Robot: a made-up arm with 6 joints. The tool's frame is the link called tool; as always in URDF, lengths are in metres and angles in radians.
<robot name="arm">
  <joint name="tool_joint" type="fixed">
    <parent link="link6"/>
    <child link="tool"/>
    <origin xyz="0 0 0"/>
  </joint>
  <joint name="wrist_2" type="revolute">
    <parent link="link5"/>
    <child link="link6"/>
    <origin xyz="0.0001 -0.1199 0" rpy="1.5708 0 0"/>
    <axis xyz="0 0 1"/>
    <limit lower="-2.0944" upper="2.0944" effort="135" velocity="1.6"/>
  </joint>
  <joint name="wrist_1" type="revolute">
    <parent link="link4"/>
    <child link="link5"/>
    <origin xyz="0 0 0" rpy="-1.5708 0 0"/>
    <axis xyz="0 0 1"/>
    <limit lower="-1.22" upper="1.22" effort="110" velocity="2.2"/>
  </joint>
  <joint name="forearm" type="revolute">
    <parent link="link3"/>
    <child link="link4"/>
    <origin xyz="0.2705 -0.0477 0" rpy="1.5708 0 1.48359"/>
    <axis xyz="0 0 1"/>
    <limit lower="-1.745" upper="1.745" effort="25" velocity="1.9"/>
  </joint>
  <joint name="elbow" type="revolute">
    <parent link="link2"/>
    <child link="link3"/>
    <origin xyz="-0.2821 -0.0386 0"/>
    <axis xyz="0 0 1"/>
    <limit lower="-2.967" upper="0" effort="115" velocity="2.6"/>
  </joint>
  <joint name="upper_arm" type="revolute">
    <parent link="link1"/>
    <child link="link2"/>
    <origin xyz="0 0 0" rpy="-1.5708 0 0"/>
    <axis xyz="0 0 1"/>
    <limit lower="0" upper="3.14" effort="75" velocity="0.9"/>
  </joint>
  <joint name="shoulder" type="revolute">
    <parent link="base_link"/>
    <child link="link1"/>
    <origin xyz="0 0 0.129"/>
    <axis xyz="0 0 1"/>
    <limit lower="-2.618" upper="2.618" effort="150" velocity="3"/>
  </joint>
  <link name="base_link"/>
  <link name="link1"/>
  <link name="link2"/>
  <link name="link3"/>
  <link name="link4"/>
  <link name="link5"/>
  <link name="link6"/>
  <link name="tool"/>
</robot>
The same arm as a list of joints. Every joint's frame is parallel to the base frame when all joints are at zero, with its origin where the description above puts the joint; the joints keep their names.
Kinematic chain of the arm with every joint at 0, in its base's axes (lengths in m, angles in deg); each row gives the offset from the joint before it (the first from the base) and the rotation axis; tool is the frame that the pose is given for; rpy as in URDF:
shoulder: xyz 0 0 0.129 axis +z
upper_arm: xyz 0 0 0 axis +y
elbow: xyz -0.2821 0 0.0386 axis +y
forearm: xyz 0.2705 0 0.0477 axis 0.9962 0 0.0871
wrist_1: xyz 0 0 0 axis +y
wrist_2: xyz 0.1195 0 0.0103 axis 0.9962 0 0.0871
tool: xyz 0 0 0 rpy 0 85 0
Joint limits (deg, base to tool): -150..150 0..179.91 -170..0 -99.98..99.98 -69.9..69.9 -120..120

